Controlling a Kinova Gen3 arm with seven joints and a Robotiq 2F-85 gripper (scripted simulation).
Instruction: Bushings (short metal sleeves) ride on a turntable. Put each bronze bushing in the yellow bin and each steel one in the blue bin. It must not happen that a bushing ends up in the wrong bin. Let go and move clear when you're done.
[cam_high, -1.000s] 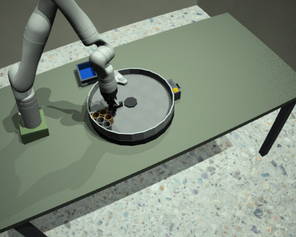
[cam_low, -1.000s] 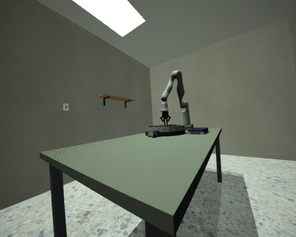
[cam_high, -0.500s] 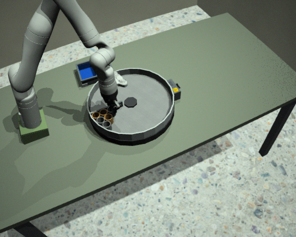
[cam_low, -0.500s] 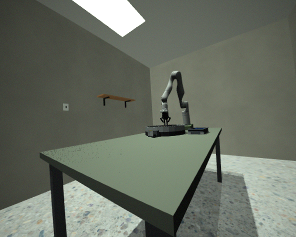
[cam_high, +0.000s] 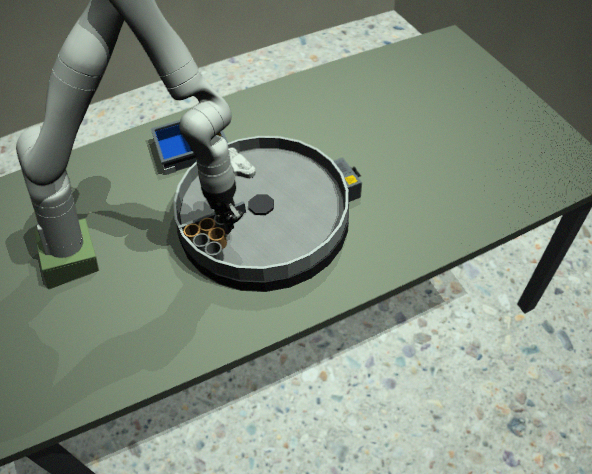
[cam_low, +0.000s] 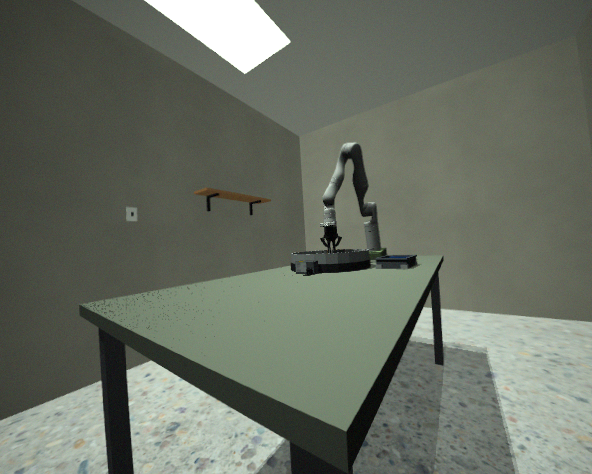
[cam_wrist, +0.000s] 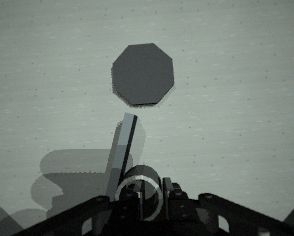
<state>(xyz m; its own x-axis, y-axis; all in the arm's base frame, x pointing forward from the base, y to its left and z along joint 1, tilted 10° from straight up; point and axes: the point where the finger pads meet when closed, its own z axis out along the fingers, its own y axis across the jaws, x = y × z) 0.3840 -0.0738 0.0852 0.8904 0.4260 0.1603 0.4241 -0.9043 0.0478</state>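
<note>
Now: hand 10 cm short of the turntable, 5 cm to the right of it and 4 cm above it.
</note>
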